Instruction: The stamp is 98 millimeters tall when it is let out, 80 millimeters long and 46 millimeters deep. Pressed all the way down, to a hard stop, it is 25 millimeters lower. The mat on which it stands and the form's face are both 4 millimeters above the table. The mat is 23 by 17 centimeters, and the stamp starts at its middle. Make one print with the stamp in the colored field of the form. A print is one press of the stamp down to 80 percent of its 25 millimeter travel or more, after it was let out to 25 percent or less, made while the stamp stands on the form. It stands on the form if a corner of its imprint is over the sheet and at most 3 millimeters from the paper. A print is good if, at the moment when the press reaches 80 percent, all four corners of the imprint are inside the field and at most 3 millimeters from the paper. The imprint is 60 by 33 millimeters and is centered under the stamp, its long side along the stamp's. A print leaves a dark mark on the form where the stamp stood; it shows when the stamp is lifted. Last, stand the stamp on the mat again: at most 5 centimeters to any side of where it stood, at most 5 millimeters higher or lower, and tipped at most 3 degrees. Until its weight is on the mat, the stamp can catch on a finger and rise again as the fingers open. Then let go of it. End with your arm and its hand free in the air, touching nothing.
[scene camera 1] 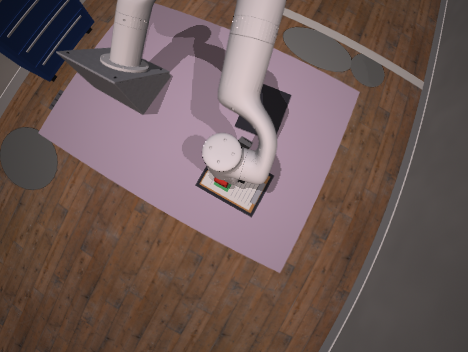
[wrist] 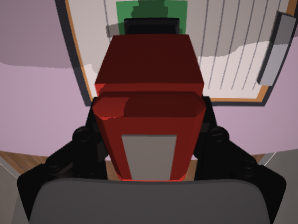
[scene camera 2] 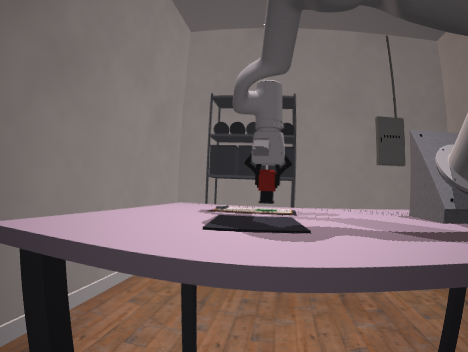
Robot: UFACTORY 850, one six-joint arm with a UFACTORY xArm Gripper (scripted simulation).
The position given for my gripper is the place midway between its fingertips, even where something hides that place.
In view: my gripper (scene camera 2: pixel 267 187), a red stamp (wrist: pixel 149 109), a form (scene camera 1: pixel 246 197) and a dark mat (scene camera 2: pixel 237 223).
My gripper shows as well in the wrist view (wrist: pixel 151 92). The form is seen too in the wrist view (wrist: pixel 240 56). The dark mat is seen too in scene camera 1 (scene camera 1: pixel 275 102).
